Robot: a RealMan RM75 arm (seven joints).
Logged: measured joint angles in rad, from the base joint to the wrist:
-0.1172, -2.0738, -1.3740, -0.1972, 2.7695, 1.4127, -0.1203
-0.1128, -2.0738, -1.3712, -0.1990, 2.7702, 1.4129, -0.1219
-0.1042, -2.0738, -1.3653, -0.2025, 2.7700, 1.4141, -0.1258
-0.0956, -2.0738, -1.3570, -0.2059, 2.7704, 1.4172, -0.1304
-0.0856, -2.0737, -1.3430, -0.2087, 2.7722, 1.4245, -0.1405
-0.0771, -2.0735, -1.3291, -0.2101, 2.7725, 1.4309, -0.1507
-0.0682, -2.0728, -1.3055, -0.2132, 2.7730, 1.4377, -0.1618
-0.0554, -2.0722, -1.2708, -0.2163, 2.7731, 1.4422, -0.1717
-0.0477, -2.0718, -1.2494, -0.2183, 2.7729, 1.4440, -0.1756
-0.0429, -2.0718, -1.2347, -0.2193, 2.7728, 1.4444, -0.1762
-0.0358, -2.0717, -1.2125, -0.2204, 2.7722, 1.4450, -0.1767
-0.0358, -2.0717, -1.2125, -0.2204, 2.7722, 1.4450, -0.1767
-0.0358, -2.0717, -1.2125, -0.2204, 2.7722, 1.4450, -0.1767
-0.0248, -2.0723, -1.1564, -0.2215, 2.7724, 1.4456, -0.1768
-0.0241, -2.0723, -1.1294, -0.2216, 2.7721, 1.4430, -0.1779
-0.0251, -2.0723, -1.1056, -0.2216, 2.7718, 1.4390, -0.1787
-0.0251, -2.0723, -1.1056, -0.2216, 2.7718, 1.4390, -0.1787
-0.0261, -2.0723, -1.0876, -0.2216, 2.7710, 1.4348, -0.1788
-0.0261, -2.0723, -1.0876, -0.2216, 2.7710, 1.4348, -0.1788
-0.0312, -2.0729, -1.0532, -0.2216, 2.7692, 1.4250, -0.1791
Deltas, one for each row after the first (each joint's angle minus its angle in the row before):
0.0044, 0.0000, 0.0028, -0.0018, 0.0007, 0.0002, -0.0016
0.0086, 0.0000, 0.0059, -0.0035, -0.0002, 0.0012, -0.0039
0.0086, 0.0000, 0.0083, -0.0034, 0.0004, 0.0031, -0.0046
0.0100, 0.0001, 0.0140, -0.0028, 0.0018, 0.0073, -0.0101
0.0085, 0.0002, 0.0139, -0.0014, 0.0003, 0.0064, -0.0102
0.0089, 0.0007, 0.0236, -0.0031, 0.0005, 0.0068, -0.0111
0.0128, 0.0006, 0.0347, -0.0031, 0.0001, 0.0045, -0.0099
0.0077, 0.0004, 0.0214, -0.0020, -0.0002, 0.0018, -0.0039
0.0048, 0.0000, 0.0147, -0.0010, -0.0001, 0.0004, -0.0006
0.0071, 0.0001, 0.0222, -0.0011, -0.0006, 0.0006, -0.0005
0.0000, 0.0000, 0.0000, 0.0000, 0.0000, 0.0000, 0.0000
0.0000, 0.0000, 0.0000, 0.0000, 0.0000, 0.0000, 0.0000
0.0110, -0.0006, 0.0561, -0.0011, 0.0002, 0.0006, -0.0001
0.0007, 0.0000, 0.0270, -0.0001, -0.0003, -0.0026, -0.0011
-0.0010, 0.0000, 0.0238, 0.0000, -0.0003, -0.0040, -0.0008
0.0000, 0.0000, 0.0000, 0.0000, 0.0000, 0.0000, 0.0000
-0.0010, 0.0000, 0.0180, 0.0000, -0.0008, -0.0042, -0.0001
0.0000, 0.0000, 0.0000, 0.0000, 0.0000, 0.0000, 0.0000
-0.0051, -0.0006, 0.0344, 0.0000, -0.0018, -0.0098, -0.0003

